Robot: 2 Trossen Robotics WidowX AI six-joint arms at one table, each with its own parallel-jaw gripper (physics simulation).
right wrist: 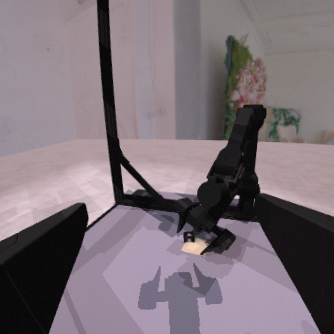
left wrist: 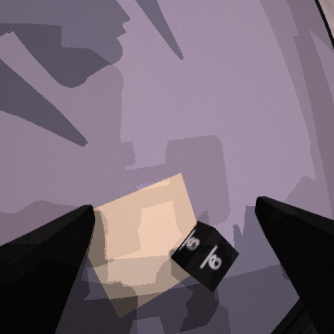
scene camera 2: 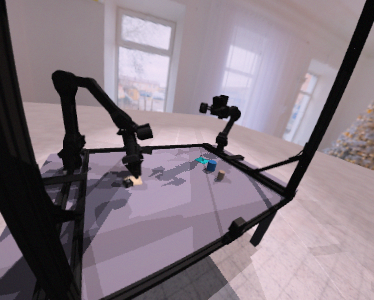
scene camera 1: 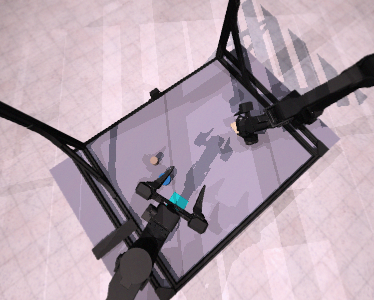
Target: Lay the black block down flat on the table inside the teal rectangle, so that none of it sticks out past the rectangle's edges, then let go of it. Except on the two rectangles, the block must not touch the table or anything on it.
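Frame: origin at the left arm's base, x ahead, y right, z down, level; centimetres.
Where they show: left gripper, fingertip midpoint: (right wrist: 188, 242) (left wrist: 175, 208) (scene camera 2: 138, 177) (scene camera 1: 235, 125); right gripper, fingertip midpoint: (right wrist: 172, 206) (scene camera 2: 207, 109) (scene camera 1: 189, 175); left arm's base, link origin: (right wrist: 244, 208) (scene camera 2: 72, 166) (scene camera 1: 295, 121); right arm's base, link origin: (scene camera 2: 219, 151).
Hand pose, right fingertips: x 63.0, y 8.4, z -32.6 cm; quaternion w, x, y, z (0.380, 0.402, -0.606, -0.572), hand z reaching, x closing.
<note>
Each offset is from my right fingertips to the top centre of the thing. "pt": to the spot under its first point.
The black block @(dy +9.2, dx -41.1, dz +32.6 cm) (scene camera 2: 128, 183) (left wrist: 206, 256) (right wrist: 189, 236) has white markings. It sits at one edge of the beige rectangle @(pt dy +7.7, dx -36.2, dz +34.4 cm) (scene camera 1: 234, 127) (scene camera 2: 136, 180) (left wrist: 145, 225) (right wrist: 192, 248), partly overlapping it in the left wrist view; whether it touches the table is unclear. My left gripper (left wrist: 175, 208) (right wrist: 188, 242) is open above them, and the block shows between its spread fingers, nearer the right-hand one. The teal rectangle @(pt dy -4.2, dx +7.3, dz +34.4 cm) (scene camera 1: 178, 200) (scene camera 2: 201, 160) lies bare of the block. My right gripper (scene camera 1: 188, 177) is open and empty, raised above the area of the teal rectangle.
A blue cylinder @(dy +6.8, dx +6.8, dz +29.4 cm) (scene camera 1: 165, 179) (scene camera 2: 211, 165) stands close to the teal rectangle, partly behind a right finger in scene camera 1. A tan cylinder @(dy +16.5, dx +5.9, dz +30.4 cm) (scene camera 1: 154, 160) (scene camera 2: 220, 175) stands a little beyond it. A black frame (scene camera 1: 245, 215) runs around the table, with posts at its corners.
</note>
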